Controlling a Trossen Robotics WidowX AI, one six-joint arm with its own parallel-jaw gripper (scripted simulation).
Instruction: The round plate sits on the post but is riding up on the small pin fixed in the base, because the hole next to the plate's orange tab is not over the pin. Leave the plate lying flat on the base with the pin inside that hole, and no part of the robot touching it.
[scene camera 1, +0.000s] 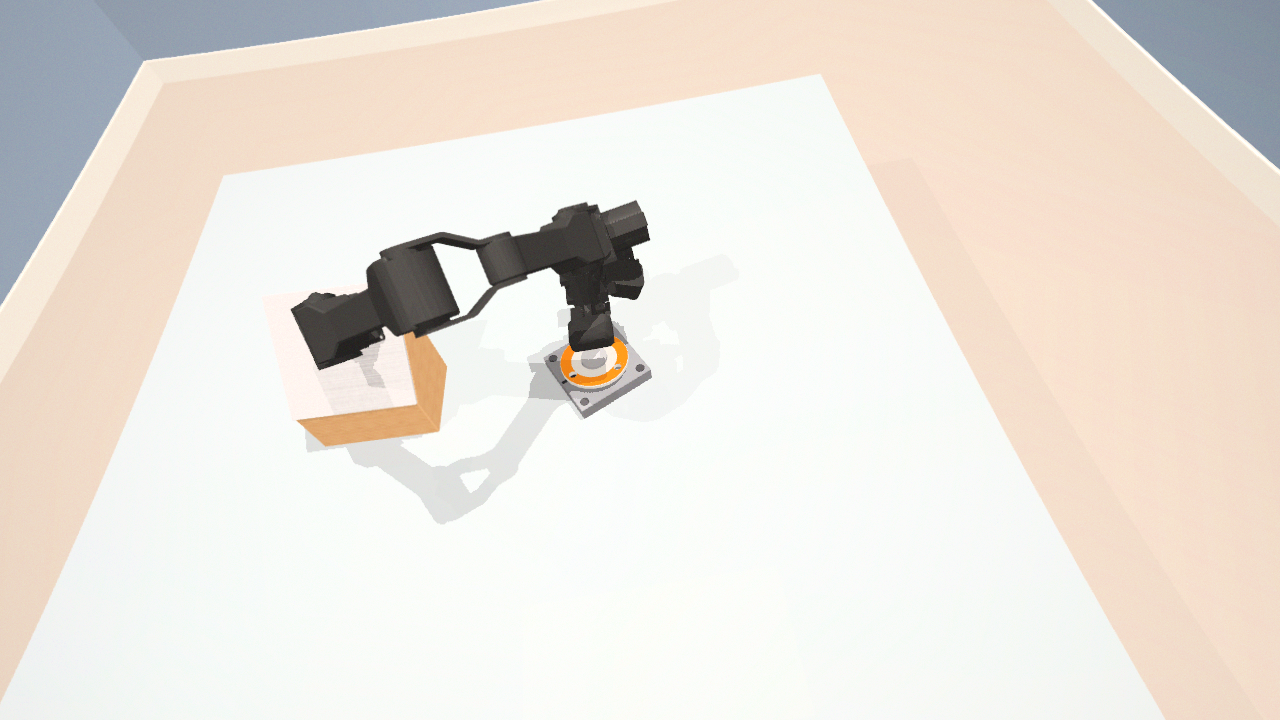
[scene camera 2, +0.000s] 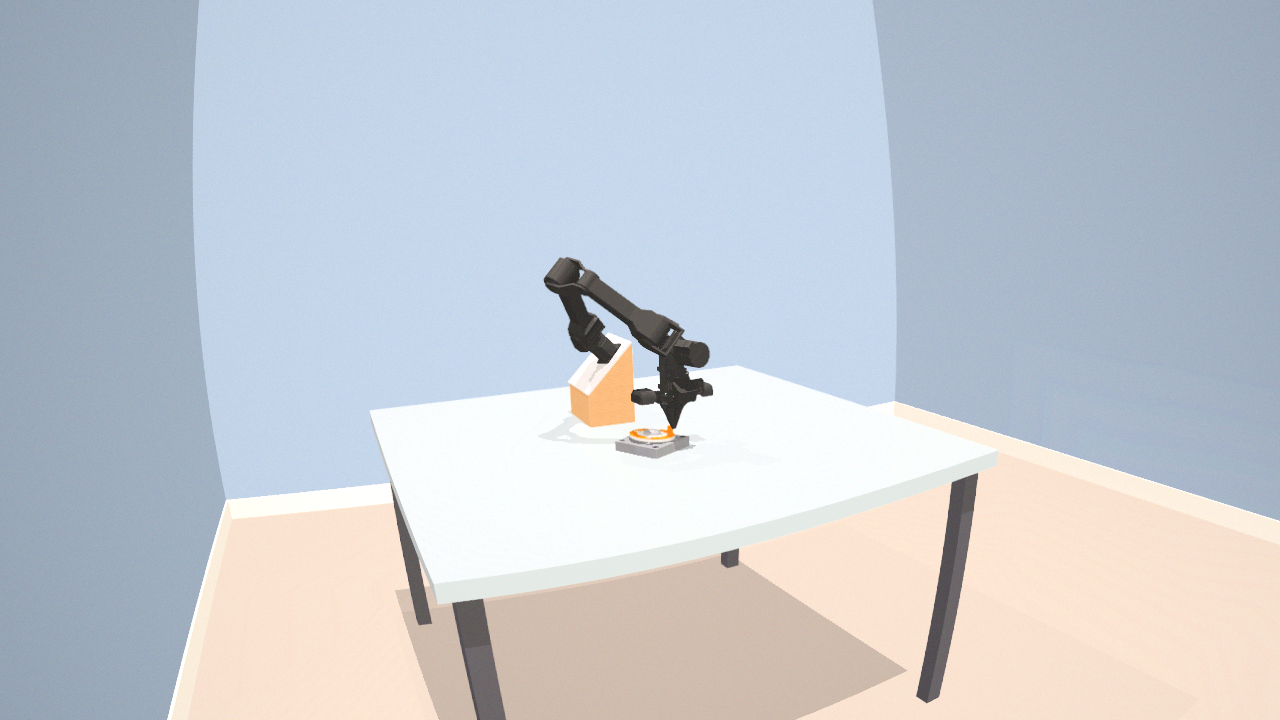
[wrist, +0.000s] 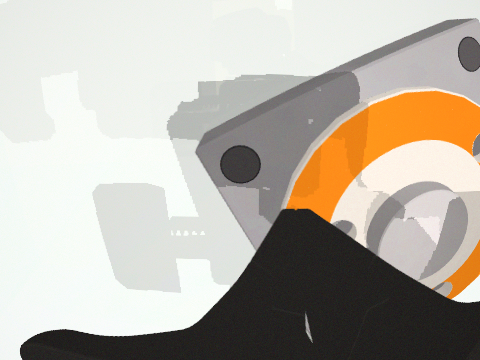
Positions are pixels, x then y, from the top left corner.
Labels:
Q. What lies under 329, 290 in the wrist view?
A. The gripper.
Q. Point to the gripper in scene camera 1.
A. At 598, 329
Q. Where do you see a grey base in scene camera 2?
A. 655, 450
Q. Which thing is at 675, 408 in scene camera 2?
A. The gripper.

